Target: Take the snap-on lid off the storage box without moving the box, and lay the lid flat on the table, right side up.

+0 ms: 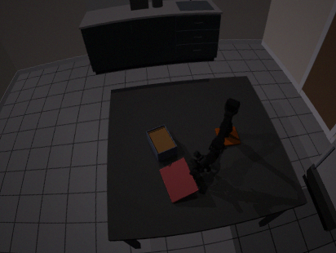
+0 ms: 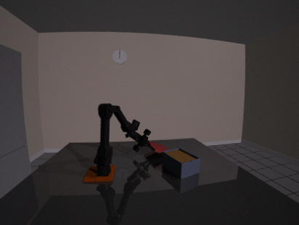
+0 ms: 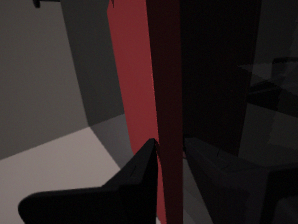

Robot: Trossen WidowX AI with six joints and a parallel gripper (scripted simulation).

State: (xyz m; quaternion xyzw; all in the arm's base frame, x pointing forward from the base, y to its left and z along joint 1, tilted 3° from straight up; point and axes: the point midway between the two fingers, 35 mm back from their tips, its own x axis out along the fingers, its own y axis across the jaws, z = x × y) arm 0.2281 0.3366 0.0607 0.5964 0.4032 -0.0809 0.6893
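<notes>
Now: the lid 70 mm ahead of my gripper tip, 30 mm to the left of it and 20 mm below it. Also, from my gripper tip: grey-blue storage box 240 mm to the right, 200 mm ahead, 20 mm below.
</notes>
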